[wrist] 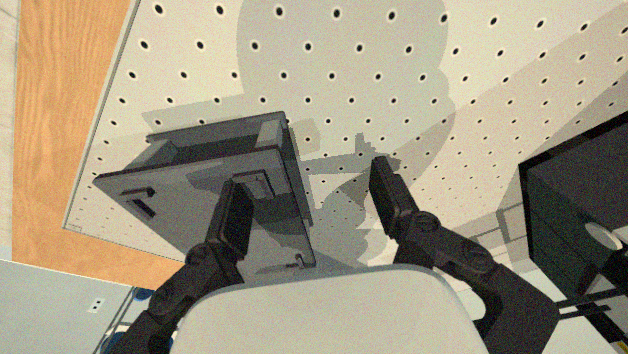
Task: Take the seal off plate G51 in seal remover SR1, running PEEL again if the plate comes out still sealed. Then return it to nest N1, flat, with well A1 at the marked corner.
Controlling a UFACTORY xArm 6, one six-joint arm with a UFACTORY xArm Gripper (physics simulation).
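Frame: origin at the arm's base, x ahead, y left, z up, level; millimetres.
Seen in the pictures: gripper, fingertip midpoint: (307, 182).
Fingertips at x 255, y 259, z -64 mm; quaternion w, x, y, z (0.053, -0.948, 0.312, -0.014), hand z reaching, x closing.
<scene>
Pixels of each thing's top centre, then the offset from my fingertips to it. "spot": a spot on its surface instead. Level surfaces: height alone.
- pale perforated board at its surface level: dz -59 mm
- black box-shaped unit at a spot on its surface: (555, 220) spot: dy -269, dx +139, dz -15 mm
- pale round disc at a spot on its surface: (603, 236) spot: dy -214, dx +140, dz +27 mm
My gripper (307, 182) is open with nothing between its fingers. A dark grey raised stand (170, 212) with small corner brackets is on the perforated board, left of centre in the wrist view. The left finger overlaps the stand's top near one bracket, and the right finger is out past the stand's right side. No plate shows on the visible part of the stand's top; the gripper hides part of it. Plate G51 does not show in the wrist view. I cannot tell whether the stand is nest N1, and no label for SR1 is readable.
The pale perforated board (185, 25) runs under the stand. Its left edge borders a wooden strip (50, 125). A black box-shaped unit (555, 220) with a pale round disc (603, 236) stands at the right. A grey-blue panel (45, 305) is at the lower left.
</scene>
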